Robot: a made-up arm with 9 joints. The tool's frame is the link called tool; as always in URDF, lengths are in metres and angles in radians.
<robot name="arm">
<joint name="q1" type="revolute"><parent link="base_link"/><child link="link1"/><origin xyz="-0.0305 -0.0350 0.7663"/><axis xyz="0 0 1"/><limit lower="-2.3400" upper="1.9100" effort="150" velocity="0.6"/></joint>
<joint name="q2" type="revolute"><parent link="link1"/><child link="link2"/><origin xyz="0.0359 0.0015 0.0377" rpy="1.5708 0.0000 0.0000"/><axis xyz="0 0 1"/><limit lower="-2.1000" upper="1.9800" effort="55" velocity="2.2"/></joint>
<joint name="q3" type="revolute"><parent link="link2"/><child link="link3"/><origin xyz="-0.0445 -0.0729 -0.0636" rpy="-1.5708 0.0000 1.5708"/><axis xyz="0 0 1"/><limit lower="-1.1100" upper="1.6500" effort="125" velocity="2.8"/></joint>
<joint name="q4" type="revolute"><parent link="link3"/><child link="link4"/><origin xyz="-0.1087 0.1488 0.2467" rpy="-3.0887 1.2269 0.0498"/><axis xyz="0 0 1"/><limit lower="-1.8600" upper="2.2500" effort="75" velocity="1.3"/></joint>
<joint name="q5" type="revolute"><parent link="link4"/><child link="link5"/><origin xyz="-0.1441 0.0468 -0.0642" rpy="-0.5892 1.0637 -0.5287"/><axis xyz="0 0 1"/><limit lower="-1.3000" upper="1.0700" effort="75" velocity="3.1"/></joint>
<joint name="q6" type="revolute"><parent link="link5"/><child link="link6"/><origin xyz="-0.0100 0.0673 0.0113" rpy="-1.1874 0.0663 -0.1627"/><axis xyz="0 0 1"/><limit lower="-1.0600" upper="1.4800" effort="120" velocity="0.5"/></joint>
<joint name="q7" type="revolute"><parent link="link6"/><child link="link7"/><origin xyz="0.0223 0.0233 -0.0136" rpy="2.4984 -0.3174 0.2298"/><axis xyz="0 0 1"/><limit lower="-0.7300" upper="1.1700" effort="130" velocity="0.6"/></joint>
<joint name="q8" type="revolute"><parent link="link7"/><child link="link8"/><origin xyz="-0.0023 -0.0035 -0.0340" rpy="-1.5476 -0.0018 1.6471"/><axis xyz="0 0 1"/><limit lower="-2.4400" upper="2.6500" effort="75" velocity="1.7"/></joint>
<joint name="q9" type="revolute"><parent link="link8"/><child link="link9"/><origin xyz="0.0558 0.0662 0.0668" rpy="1.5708 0.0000 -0.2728"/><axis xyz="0 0 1"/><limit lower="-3.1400" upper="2.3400" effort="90" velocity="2.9"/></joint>
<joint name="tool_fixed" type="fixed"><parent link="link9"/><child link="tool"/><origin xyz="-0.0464 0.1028 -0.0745" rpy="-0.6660 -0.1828 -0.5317"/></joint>
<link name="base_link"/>
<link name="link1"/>
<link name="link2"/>
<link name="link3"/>
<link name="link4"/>
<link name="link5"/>
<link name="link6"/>
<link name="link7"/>
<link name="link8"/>
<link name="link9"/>
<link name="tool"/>
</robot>
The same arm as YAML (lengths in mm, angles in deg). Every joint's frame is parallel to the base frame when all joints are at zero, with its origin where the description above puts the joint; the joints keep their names.
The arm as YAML. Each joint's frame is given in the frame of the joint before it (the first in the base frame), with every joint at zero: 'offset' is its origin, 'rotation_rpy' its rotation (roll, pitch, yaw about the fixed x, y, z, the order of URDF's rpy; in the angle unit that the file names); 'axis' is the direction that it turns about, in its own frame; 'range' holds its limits. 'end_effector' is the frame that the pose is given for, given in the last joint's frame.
length_unit: mm
angle_unit: deg
chain:
  - id: q1
    offset: [-30.5, -35.0, 766.3]
    rotation_rpy: [0.0, 0.0, 0.0]
    axis: [0.0, 0.0, 1.0]
    range: [-134.07, 109.43]
  - id: q2
    offset: [35.9, 1.5, 37.7]
    rotation_rpy: [0.0, 0.0, 0.0]
    axis: [0.0, -1.0, 0.0]
    range: [-120.32, 113.45]
  - id: q3
    offset: [-44.5, 63.6, -72.9]
    rotation_rpy: [0.0, 0.0, 0.0]
    axis: [-1.0, 0.0, 0.0]
    range: [-63.6, 94.54]
  - id: q4
    offset: [-246.7, 148.8, -108.7]
    rotation_rpy: [0.0, 0.0, 0.0]
    axis: [0.336698, 0.006, -0.941594]
    range: [-106.57, 128.92]
  - id: q5
    offset: [-156.4, -49.6, 11.9]
    rotation_rpy: [0.0, 0.0, 0.0]
    axis: [0.992628, -0.095603, -0.074502]
    range: [-74.48, 61.31]
  - id: q6
    offset: [5.3, -68.4, 6.6]
    rotation_rpy: [0.0, 0.0, 0.0]
    axis: [0.320114, -0.871238, 0.372116]
    range: [-60.73, 84.8]
  - id: q7
    offset: [-25.5, 14.4, 19.2]
    rotation_rpy: [0.0, 0.0, 0.0]
    axis: [0.271093, 0.962276, -0.023099]
    range: [-41.83, 67.04]
  - id: q8
    offset: [-12.4, -31.9, -1.8]
    rotation_rpy: [0.0, 0.0, 0.0]
    axis: [0.0001, 0.0001, -1.0]
    range: [-139.8, 151.83]
  - id: q9
    offset: [35.9, -78.8, -66.8]
    rotation_rpy: [0.0, 0.0, 0.0]
    axis: [0.0, 1.0, 0.0001]
    range: [-179.91, 134.07]
end_effector:
  offset: [-46.4, -74.5, -102.8]
  rotation_rpy: [-134.26, -29.91, 12.1]

